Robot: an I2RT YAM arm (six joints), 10 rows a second.
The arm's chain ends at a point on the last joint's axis. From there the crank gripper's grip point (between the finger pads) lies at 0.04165 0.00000 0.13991 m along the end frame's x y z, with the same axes.
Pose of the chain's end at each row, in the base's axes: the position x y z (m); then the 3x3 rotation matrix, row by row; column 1 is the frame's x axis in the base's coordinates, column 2 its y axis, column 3 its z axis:
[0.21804, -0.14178, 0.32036], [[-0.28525, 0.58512, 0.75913], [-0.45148, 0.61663, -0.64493], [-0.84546, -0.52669, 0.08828]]
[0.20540, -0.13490, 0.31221], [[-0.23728, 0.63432, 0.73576], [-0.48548, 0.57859, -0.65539], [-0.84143, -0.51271, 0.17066]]
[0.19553, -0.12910, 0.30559], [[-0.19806, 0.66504, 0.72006], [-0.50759, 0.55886, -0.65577], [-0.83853, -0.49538, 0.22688]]
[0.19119, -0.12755, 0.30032], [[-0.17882, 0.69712, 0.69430], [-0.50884, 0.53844, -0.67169], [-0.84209, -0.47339, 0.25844]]
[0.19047, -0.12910, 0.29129], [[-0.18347, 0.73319, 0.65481], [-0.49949, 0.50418, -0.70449], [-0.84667, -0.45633, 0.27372]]
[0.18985, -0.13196, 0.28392], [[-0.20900, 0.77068, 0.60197], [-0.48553, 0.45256, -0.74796], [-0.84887, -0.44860, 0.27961]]
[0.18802, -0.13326, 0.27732], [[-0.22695, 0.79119, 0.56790], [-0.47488, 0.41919, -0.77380], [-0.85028, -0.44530, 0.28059]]
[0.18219, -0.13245, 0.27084], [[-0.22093, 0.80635, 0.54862], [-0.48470, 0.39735, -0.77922], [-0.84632, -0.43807, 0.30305]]
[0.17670, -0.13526, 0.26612], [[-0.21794, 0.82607, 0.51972], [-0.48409, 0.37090, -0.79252], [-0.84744, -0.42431, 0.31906]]
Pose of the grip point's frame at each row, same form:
[0.31237, -0.25082, 0.29750], [[-0.28525, 0.58512, 0.75913], [-0.45148, 0.61663, -0.64493], [-0.84546, -0.52669, 0.08828]]
[0.29846, -0.24682, 0.30104], [[-0.23728, 0.63432, 0.73576], [-0.48548, 0.57859, -0.65539], [-0.84143, -0.51271, 0.17066]]
[0.28802, -0.24199, 0.30241], [[-0.19806, 0.66504, 0.72006], [-0.50759, 0.55886, -0.65577], [-0.83853, -0.49538, 0.22688]]
[0.28088, -0.24272, 0.30141], [[-0.17882, 0.69712, 0.69430], [-0.50884, 0.53844, -0.67169], [-0.84209, -0.47339, 0.25844]]
[0.27444, -0.24847, 0.29432], [[-0.18347, 0.73319, 0.65481], [-0.49949, 0.50418, -0.70449], [-0.84667, -0.45633, 0.27372]]
[0.26537, -0.25683, 0.28768], [[-0.20900, 0.77068, 0.60197], [-0.48553, 0.45256, -0.74796], [-0.84887, -0.44860, 0.27961]]
[0.25802, -0.26130, 0.28116], [[-0.22695, 0.79119, 0.56790], [-0.47488, 0.41919, -0.77380], [-0.85028, -0.44530, 0.28059]]
[0.24975, -0.26166, 0.27799], [[-0.22093, 0.80635, 0.54862], [-0.48470, 0.39735, -0.77922], [-0.84632, -0.43807, 0.30305]]
[0.24034, -0.26630, 0.27546], [[-0.21794, 0.82607, 0.51972], [-0.48409, 0.37090, -0.79252], [-0.84744, -0.42431, 0.31906]]

